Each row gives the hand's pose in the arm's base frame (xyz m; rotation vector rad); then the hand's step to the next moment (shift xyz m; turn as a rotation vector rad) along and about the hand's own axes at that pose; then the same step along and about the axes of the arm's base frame.
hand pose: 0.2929 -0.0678 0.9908 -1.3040 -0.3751 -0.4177
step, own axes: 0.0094 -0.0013 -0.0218 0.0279 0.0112 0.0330
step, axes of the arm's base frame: 0.0082 -0.0223 0.0008 0.0287 0.0321 0.0117
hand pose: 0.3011 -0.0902 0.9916 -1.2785 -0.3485 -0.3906
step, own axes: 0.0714 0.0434 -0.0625 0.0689 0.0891 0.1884
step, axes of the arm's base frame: 0.0856 -0.0563 -0.0199 0.0958 0.1974 0.0036
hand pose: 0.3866 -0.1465 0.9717 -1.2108 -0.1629 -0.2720
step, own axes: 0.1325 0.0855 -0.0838 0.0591 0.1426 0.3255
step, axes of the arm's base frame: 0.1500 -0.0667 -0.0704 0.1050 0.3446 0.0003
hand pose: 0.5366 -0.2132 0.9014 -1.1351 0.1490 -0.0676
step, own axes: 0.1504 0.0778 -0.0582 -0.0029 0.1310 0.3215
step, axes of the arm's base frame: 0.1380 -0.0389 -0.1072 0.0434 0.3442 0.0144
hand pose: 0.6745 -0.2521 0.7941 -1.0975 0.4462 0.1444
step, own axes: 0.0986 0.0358 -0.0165 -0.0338 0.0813 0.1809
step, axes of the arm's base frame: 0.0726 -0.0085 -0.0770 -0.0071 0.2005 0.0153
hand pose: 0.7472 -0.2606 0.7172 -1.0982 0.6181 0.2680
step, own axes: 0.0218 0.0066 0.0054 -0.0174 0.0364 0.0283
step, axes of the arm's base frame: 0.0160 0.0057 -0.0161 -0.0226 0.0430 -0.0082
